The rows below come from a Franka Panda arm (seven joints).
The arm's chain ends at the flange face. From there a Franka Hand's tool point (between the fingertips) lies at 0.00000 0.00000 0.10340 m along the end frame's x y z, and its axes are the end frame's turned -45 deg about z.
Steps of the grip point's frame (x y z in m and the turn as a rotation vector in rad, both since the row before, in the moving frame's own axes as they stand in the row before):
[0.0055 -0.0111 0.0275 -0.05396 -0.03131 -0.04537]
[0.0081 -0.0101 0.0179 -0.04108 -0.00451 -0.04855]
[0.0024 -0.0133 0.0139 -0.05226 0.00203 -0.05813]
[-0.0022 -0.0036 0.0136 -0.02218 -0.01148 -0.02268]
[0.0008 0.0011 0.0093 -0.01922 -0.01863 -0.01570]
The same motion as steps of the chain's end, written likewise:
[-0.0058 -0.0179 0.0277 -0.06029 0.01602 -0.04537]
[-0.0042 -0.0161 0.0180 -0.03224 0.02586 -0.04855]
[-0.0118 -0.0147 0.0140 -0.03552 0.03839 -0.05813]
[-0.0049 -0.0034 0.0136 -0.02380 0.00757 -0.02268]
[0.0013 -0.0026 0.0093 -0.02676 0.00042 -0.01570]

